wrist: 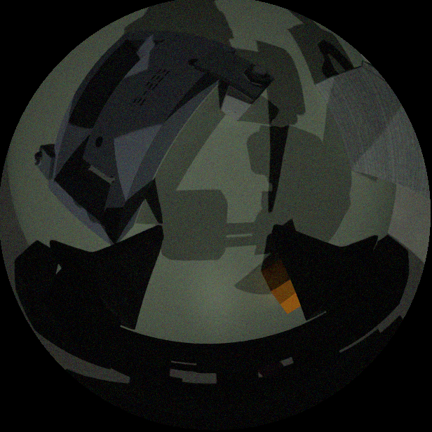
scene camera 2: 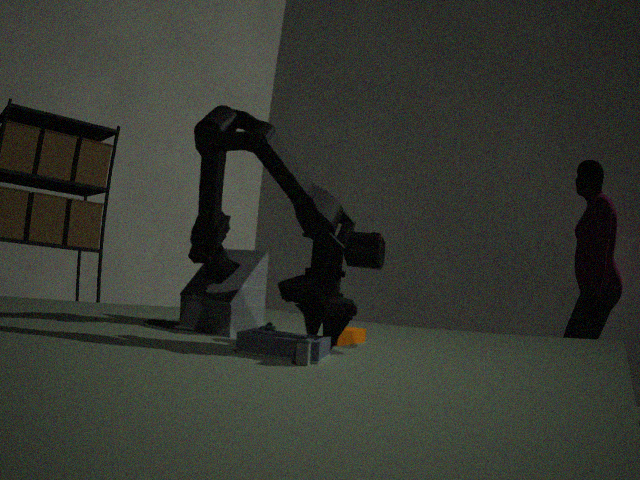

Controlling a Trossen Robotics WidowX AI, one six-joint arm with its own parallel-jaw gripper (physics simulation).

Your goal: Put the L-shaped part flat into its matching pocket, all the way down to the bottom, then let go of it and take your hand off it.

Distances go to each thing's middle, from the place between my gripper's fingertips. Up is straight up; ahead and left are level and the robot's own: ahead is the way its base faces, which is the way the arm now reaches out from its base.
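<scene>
There is the blue-grey pocket block (scene camera 2: 273, 344), and measured from my hand it sits 20 mm ahead, 110 mm to the right and 10 mm above.
</scene>
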